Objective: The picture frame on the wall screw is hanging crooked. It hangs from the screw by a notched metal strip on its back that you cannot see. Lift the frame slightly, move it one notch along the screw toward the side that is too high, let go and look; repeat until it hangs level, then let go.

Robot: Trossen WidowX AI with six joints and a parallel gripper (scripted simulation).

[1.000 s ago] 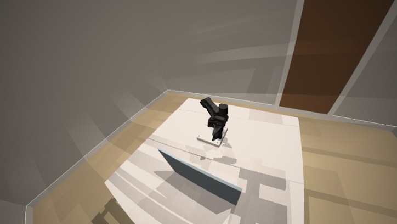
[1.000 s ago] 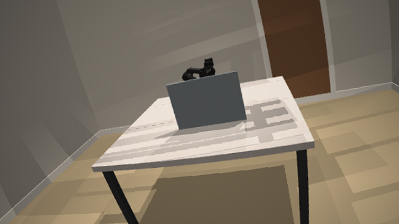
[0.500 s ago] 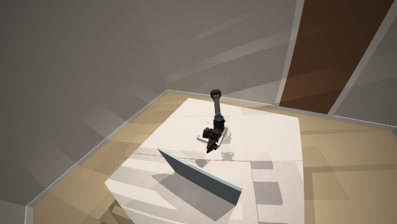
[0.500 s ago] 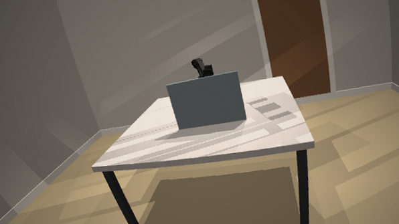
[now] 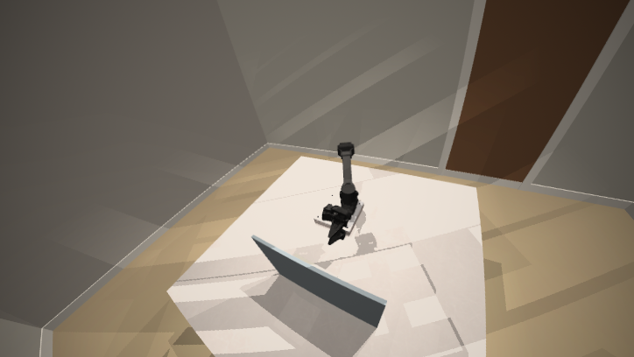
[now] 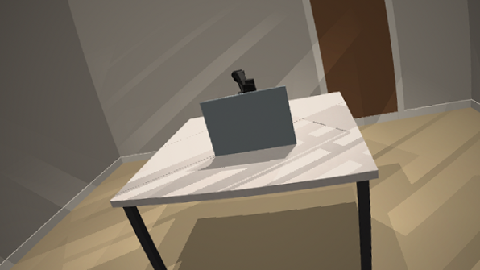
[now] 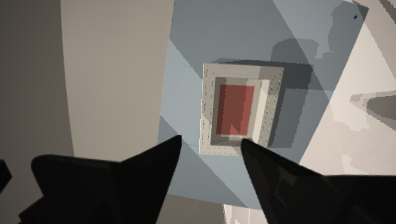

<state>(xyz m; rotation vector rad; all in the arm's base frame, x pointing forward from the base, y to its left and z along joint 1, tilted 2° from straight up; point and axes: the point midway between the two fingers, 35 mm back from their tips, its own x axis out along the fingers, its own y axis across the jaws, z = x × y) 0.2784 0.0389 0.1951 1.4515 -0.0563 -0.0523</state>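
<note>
Right now my gripper tip is 120 mm short of the picture frame, 10 mm to the left of it and 50 mm above it. From my gripper tip the other things lie so: wall panel (130 mm ahead, 70 mm below).
</note>
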